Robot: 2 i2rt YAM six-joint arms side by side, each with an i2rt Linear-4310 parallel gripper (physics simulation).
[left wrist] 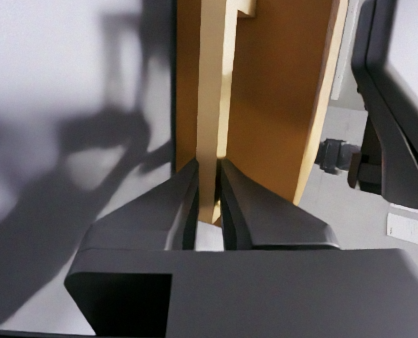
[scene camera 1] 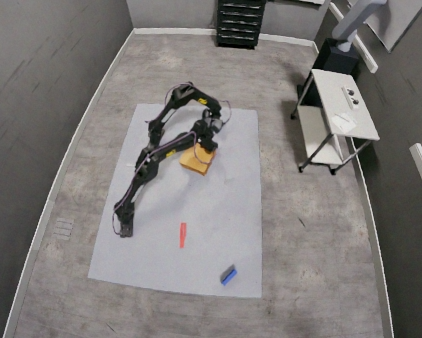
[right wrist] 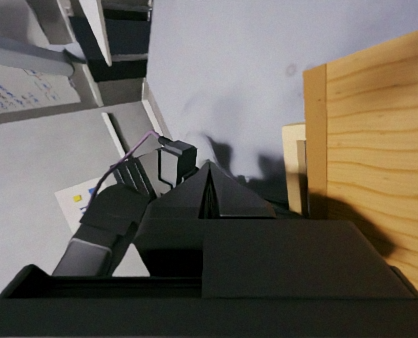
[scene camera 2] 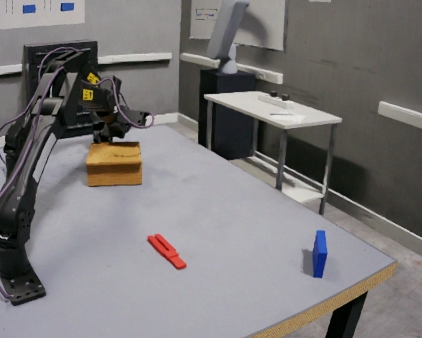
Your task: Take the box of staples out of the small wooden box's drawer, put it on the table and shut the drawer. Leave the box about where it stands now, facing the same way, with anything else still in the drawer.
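Seen in the pictures: left gripper, between the fingertips: (left wrist: 209,168) (right wrist: 309,218); right gripper, between the fingertips: (left wrist: 370,29) (scene camera 1: 214,134) (right wrist: 209,168) (scene camera 2: 124,131); left arm's base, origin of its link: (scene camera 1: 155,140); right arm's base, origin of its link: (scene camera 1: 127,219) (scene camera 2: 16,273).
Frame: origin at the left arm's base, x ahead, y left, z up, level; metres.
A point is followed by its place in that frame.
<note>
The small wooden box (scene camera 1: 194,161) @(z 0.079, x 0.304, y -0.136 m) (scene camera 2: 114,167) @(z 0.058, x 0.298, y -0.161 m) (right wrist: 370,125) @(z 0.079, x 0.381, y -0.028 m) stands near the far end of the table. Its drawer (left wrist: 211,75) @(z 0.043, x 0.355, y 0.033 m) (right wrist: 293,165) @(z 0.047, x 0.359, y 0.025 m) shows as pale wood and stands a little out on the side away from scene camera 2. My left gripper (left wrist: 209,168) @(z 0.039, x 0.308, y 0.031 m) is shut on the drawer's pale front panel, near one end. My right gripper (right wrist: 209,168) @(z 0.093, x 0.376, y 0.066 m) is shut and empty, beside the box on the drawer side. The arms hide both sets of fingertips in the scene views. The box of staples does not show in any view; the drawer's inside is hidden.
Both arms cross close together over the box's drawer side. A red forked object (scene camera 1: 183,235) @(z 0.012, x 0.340, y -0.536 m) (scene camera 2: 167,251) @(z 0.014, x 0.332, y -0.548 m) lies on the table (scene camera 1: 150,255) @(z 0.000, x 0.199, y -0.677 m) (scene camera 2: 225,300) @(z 0.000, x 0.385, y -0.718 m). A blue block (scene camera 1: 229,277) @(z 0.060, x 0.606, y -0.691 m) (scene camera 2: 319,253) @(z 0.058, x 0.577, y -0.724 m) stands near the table's corner.
</note>
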